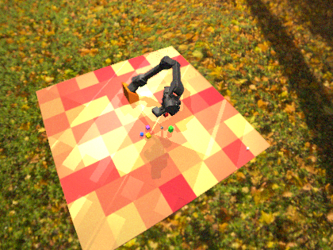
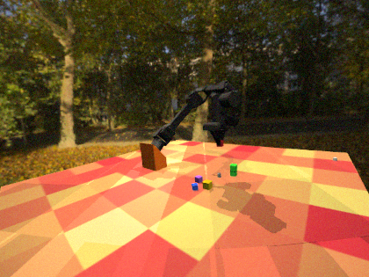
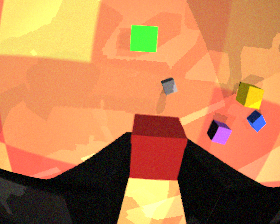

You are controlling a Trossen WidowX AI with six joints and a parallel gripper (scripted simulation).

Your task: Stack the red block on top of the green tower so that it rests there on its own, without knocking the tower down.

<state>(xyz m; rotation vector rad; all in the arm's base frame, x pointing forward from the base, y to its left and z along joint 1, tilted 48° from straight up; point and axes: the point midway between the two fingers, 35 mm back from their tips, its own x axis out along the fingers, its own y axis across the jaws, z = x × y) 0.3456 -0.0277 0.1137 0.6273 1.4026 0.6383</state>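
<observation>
My gripper tip is now 130 mm above the tiny grey cube and 30 mm to the left of it. The rest, counted from my gripper tip: yellow block (140 mm to the right, 120 mm below, 10 mm ahead); then red block (right at my gripper tip); then purple block (120 mm below, 110 mm to the right, 50 mm behind).
</observation>
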